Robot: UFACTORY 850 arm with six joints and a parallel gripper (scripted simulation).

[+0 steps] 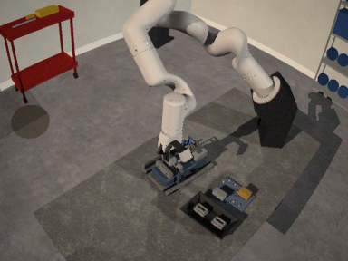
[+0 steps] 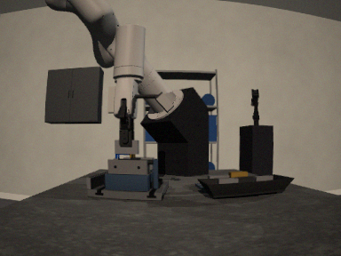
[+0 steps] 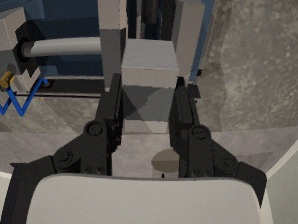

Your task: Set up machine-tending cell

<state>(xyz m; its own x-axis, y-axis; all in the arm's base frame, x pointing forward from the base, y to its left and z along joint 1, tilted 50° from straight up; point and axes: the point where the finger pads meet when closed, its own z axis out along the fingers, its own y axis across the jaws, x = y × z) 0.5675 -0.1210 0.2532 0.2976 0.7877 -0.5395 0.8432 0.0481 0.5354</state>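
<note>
My gripper is now 7 cm past the vise, 3 cm to the right of it and 11 cm above it. The rest, counted from my hand: brass blank (9 cm behind, 38 cm to the left, 13 cm below).
</note>
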